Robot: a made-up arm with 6 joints.
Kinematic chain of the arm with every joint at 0, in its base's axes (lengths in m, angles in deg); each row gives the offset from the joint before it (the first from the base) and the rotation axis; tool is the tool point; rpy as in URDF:
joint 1: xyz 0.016 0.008 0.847 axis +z
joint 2: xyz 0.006 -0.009 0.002 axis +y
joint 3: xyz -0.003 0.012 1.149 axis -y
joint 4: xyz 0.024 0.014 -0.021 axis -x
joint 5: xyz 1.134 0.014 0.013 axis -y
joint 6: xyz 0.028 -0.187 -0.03 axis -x
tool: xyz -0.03 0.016 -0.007 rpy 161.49 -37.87 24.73
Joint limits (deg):
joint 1: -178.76..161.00
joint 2: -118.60..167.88
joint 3: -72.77..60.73
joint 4: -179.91..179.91
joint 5: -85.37..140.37
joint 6: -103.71..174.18
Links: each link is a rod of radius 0.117 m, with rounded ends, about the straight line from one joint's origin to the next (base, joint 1, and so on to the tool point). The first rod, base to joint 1, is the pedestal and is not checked.
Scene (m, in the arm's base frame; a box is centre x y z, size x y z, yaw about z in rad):
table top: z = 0
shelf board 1: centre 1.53 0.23 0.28 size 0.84 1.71 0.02 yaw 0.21
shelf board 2: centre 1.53 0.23 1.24 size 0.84 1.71 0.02 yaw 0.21
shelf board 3: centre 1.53 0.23 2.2 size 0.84 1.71 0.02 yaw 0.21
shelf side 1: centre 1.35 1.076 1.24 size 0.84 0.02 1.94 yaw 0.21
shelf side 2: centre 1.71 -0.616 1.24 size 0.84 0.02 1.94 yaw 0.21
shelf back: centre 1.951 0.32 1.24 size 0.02 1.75 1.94 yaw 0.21
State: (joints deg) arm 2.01 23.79 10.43 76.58 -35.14 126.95
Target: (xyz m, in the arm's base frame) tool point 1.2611 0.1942 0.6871
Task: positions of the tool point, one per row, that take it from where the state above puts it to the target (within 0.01 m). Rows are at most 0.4 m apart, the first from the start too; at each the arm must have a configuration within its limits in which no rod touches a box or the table.
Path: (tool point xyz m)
1: 1.3669 -0.0639 1.8534
2: 1.0955 -0.1207 1.8536
3: 0.8253 -0.1494 1.7932
4: 0.9533 -0.0934 1.4702
5: 0.9666 -0.0222 1.1566
6: 0.8802 0.0410 0.8868
7: 0.7221 0.0793 0.6871
8: 0.9080 0.1173 0.6734
9: 1.0884 0.1558 0.6735
10: 1.2610 0.1943 0.6870

